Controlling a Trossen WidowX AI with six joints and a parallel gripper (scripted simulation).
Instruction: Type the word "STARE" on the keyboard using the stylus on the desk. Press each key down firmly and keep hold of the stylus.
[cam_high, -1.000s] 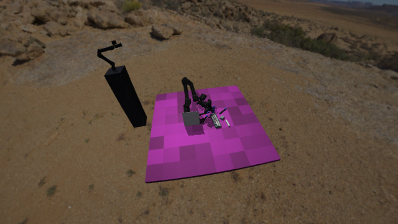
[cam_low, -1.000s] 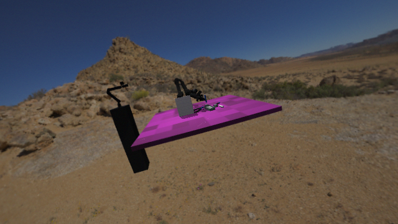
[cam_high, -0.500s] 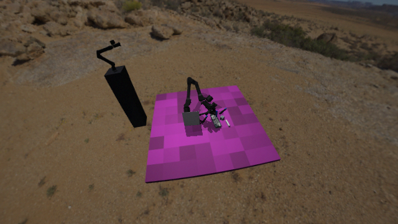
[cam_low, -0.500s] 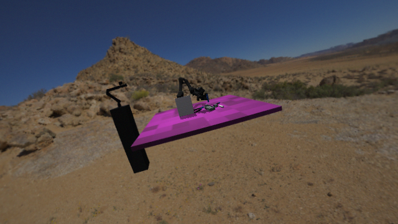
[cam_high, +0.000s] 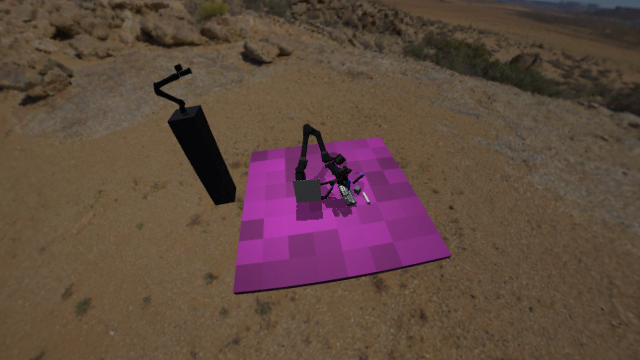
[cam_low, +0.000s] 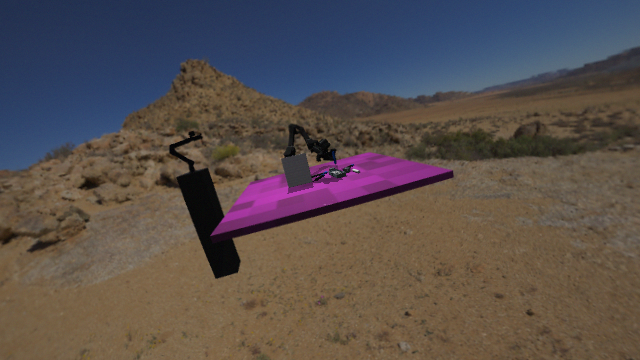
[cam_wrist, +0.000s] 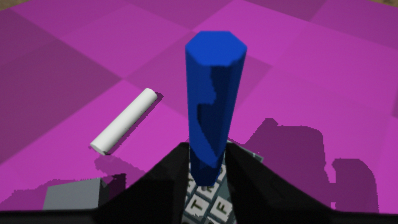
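Right now the grey block is 11 cm below my gripper tip, 9 cm ahead of it and 6 cm to the left of it. The rest, counted from my gripper tip: white cylinder (13 cm ahead, 11 cm below, 4 cm to the right); then blue hexagonal stylus (2 cm below).
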